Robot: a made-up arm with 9 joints. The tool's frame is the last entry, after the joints. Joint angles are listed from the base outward.
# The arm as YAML. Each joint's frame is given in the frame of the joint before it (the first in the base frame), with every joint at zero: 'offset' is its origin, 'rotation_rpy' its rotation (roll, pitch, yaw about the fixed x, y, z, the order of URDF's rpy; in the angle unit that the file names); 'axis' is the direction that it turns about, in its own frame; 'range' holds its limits. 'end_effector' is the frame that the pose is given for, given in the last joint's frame.
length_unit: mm
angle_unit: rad
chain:
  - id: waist
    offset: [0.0, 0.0, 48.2]
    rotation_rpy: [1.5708, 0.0, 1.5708]
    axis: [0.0, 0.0, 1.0]
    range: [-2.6, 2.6]
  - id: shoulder
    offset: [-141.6, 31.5, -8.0]
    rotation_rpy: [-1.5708, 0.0, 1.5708]
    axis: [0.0, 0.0, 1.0]
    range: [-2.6, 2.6]
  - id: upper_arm
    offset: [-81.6, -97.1, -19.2]
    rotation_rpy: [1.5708, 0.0, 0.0]
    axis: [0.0, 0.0, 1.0]
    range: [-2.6, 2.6]
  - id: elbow
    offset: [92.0, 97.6, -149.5]
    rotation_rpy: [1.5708, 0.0, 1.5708]
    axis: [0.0, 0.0, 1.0]
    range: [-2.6, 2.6]
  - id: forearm
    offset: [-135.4, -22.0, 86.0]
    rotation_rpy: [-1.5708, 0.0, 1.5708]
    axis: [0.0, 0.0, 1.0]
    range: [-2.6, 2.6]
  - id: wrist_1
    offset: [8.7, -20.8, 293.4]
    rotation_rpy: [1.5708, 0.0, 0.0]
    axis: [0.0, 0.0, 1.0]
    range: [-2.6, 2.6]
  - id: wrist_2
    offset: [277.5, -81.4, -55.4]
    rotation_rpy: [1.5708, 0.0, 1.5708]
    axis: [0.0, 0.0, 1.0]
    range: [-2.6, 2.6]
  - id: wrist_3
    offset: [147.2, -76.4, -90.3]
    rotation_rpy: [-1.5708, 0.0, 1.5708]
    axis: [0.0, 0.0, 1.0]
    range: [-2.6, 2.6]
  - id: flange
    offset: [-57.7, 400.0, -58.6]
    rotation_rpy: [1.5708, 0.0, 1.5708]
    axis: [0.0, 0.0, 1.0]
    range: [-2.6, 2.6]
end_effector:
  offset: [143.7, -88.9, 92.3]
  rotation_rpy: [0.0, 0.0, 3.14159]
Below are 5 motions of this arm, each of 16 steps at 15 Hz.
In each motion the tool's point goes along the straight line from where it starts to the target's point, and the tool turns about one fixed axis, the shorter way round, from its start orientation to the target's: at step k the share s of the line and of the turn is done. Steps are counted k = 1, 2, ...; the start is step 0. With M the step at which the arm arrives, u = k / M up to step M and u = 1 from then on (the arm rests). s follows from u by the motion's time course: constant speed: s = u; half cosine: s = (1 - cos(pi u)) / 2; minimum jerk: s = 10 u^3 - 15 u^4 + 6 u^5.
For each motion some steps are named. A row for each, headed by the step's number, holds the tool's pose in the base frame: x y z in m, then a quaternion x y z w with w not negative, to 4 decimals.
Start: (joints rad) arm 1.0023 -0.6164 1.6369 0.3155 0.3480 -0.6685 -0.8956 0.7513 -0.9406
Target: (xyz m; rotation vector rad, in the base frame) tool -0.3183 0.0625 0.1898 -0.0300 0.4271 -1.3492
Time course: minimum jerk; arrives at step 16
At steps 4, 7, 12, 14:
4: -0.3569 -0.2679 0.3785 0.4884 0.4530 -0.3729 0.6459
7: -0.3448 -0.1645 0.3194 0.3434 0.3881 -0.4720 0.7132
12: -0.3228 0.0244 0.2116 0.0480 0.2321 -0.6025 0.7621
14: -0.3190 0.0566 0.1932 -0.0042 0.2018 -0.6172 0.7604

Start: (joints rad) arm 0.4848 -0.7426 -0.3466 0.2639 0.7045 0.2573 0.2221 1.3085 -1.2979
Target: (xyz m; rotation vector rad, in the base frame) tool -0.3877 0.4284 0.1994 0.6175 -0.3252 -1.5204
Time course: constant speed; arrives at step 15
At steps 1, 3, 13, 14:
1: -0.6165 0.3239 0.3411 0.2019 0.2440 -0.4652 0.8266
3: -0.5838 0.3389 0.3209 0.2154 0.1899 -0.5029 0.8152
13: -0.4204 0.4135 0.2196 0.2672 -0.0888 -0.6532 0.7029
14: -0.4040 0.4209 0.2095 0.2708 -0.1166 -0.6643 0.6869

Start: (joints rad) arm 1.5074 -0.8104 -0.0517 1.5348 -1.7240 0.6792 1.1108 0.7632 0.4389
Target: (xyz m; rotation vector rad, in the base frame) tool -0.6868 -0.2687 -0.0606 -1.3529 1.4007 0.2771
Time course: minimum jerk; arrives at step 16
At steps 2, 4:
2: -0.6989 -0.2749 -0.0708 -0.6242 0.5516 0.0672 0.5492
4: -0.6978 -0.2743 -0.0699 -0.6198 0.5554 0.0717 0.5498

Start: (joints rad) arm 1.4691 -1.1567 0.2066 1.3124 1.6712 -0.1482 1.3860 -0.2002 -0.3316
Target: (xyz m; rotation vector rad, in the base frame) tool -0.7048 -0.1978 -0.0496 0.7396 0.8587 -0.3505
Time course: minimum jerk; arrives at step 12
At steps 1, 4, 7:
1: 0.2280 -0.5136 0.1865 0.0219 0.7628 0.6150 0.1987
4: 0.0360 -0.4486 0.1379 0.1098 0.7703 0.4932 0.3891
7: -0.3798 -0.3078 0.0327 0.2717 0.6343 0.1417 0.7098

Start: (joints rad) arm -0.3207 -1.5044 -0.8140 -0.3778 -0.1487 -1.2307 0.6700 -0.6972 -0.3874
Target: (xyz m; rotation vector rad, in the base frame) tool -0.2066 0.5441 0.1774 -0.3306 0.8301 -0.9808
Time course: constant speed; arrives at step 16
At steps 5, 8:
5: -0.1088 0.5712 -0.0720 -0.3150 0.2832 -0.5806 0.6953
8: -0.1355 0.5638 -0.0040 -0.2725 0.3130 -0.5496 0.7250

